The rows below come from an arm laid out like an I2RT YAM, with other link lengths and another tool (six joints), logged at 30 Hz.
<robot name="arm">
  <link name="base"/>
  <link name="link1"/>
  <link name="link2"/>
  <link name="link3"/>
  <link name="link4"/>
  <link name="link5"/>
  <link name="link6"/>
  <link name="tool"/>
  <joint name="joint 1" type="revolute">
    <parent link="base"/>
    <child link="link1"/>
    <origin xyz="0 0 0.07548" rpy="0 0 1.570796"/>
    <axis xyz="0 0 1"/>
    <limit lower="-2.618" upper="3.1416"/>
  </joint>
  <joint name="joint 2" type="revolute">
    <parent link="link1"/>
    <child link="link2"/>
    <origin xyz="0.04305 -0.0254 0.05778" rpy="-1.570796 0 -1.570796"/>
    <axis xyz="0 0 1"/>
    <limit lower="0" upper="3.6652"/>
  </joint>
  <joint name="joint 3" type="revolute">
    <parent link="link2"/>
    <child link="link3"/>
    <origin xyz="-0.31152 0 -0.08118" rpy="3.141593 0 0"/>
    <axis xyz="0 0 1"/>
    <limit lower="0" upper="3.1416"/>
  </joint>
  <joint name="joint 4" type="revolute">
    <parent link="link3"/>
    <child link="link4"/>
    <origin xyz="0.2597 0.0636 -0.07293" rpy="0 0 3.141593"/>
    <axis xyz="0 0 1"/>
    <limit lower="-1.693" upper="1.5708"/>
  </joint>
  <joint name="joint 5" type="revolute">
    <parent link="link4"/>
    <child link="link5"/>
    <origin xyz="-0.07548 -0.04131 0.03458" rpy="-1.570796 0 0"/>
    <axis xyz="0 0 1"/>
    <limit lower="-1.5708" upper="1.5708"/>
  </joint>
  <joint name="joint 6" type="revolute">
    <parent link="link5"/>
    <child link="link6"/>
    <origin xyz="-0.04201 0 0.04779" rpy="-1.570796 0 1.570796"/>
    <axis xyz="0 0 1"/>
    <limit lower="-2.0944" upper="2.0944"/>
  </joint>
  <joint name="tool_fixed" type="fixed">
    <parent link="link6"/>
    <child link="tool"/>
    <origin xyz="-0.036 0.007 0.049" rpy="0.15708 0 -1.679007"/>
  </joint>
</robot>
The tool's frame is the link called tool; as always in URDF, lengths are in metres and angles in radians.
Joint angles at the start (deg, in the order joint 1, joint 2, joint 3, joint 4, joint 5, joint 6): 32.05, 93.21, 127.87, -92.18, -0.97, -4.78
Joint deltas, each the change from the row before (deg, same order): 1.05, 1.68, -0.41, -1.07, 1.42, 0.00; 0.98, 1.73, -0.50, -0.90, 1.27, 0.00; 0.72, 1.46, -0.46, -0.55, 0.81, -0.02; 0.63, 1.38, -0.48, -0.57, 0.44, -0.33; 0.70, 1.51, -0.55, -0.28, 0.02, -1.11; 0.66, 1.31, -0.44, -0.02, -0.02, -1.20; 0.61, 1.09, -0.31, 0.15, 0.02, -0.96; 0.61, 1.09, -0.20, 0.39, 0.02, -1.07; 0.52, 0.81, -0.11, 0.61, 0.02, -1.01; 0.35, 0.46, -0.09, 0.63, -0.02, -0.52; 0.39, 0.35, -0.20, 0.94, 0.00, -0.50
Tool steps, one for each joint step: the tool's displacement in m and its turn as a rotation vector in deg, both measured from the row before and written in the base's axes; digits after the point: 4 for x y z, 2 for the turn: 0.0054, 0.0077, -0.0114, -2.73, 2.01, 0.32; 0.0056, 0.0080, -0.0119, -2.67, 1.99, 0.39; 0.0048, 0.0069, -0.0102, -2.01, 1.62, 0.40; 0.0041, 0.0067, -0.0101, -1.84, 1.69, 0.77; 0.0047, 0.0089, -0.0111, -1.73, 1.71, 1.73; 0.0041, 0.0084, -0.0094, -1.37, 1.26, 1.81; 0.0033, 0.0075, -0.0076, -1.02, 0.86, 1.52; 0.0036, 0.0080, -0.0070, -0.83, 0.57, 1.63; 0.0030, 0.0070, -0.0048, -0.44, 0.11, 1.49; 0.0020, 0.0048, -0.0027, -0.06, -0.11, 0.86; 0.0020, 0.0052, -0.0023, 0.13, -0.36, 0.87
